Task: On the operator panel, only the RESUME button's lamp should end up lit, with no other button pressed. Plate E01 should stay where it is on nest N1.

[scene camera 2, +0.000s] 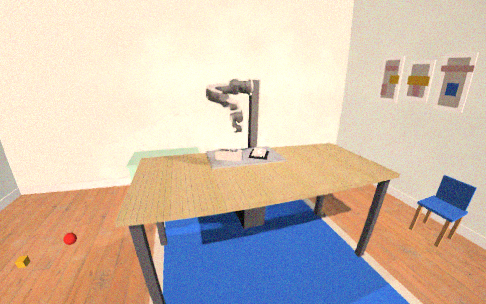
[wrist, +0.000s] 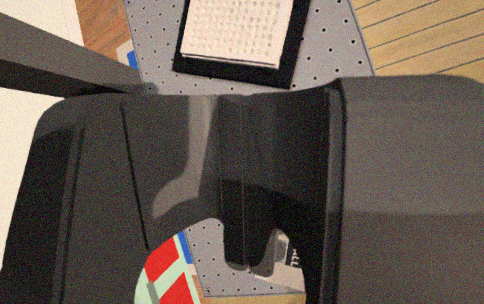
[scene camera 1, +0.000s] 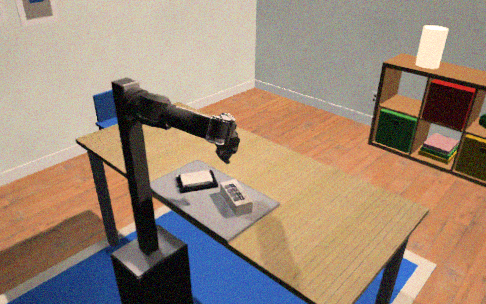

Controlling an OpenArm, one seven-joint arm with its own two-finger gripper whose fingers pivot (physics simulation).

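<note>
The operator panel (scene camera 1: 236,196) (scene camera 2: 228,156) is a pale box with a row of buttons. In the wrist view a corner of the panel (wrist: 287,276) shows beyond the fingers, with a grey button and part of a label; the lamps are too small or hidden to read. A white textured plate (scene camera 1: 196,177) (scene camera 2: 259,151) (wrist: 235,30) lies flat on a black nest (scene camera 1: 200,188) (wrist: 235,74) beside the panel; no E01 or N1 marking is legible. My gripper (scene camera 1: 227,160) (scene camera 2: 238,130) (wrist: 256,181) is shut and empty, above the board and apart from panel and plate.
Panel and nest stand on a grey perforated board (scene camera 1: 200,212) (wrist: 330,45) at the table's edge on the arm's side. The wooden table (scene camera 1: 320,215) (scene camera 2: 300,175) extends around it. The arm's dark column (scene camera 1: 135,175) (scene camera 2: 254,110) stands beside that edge.
</note>
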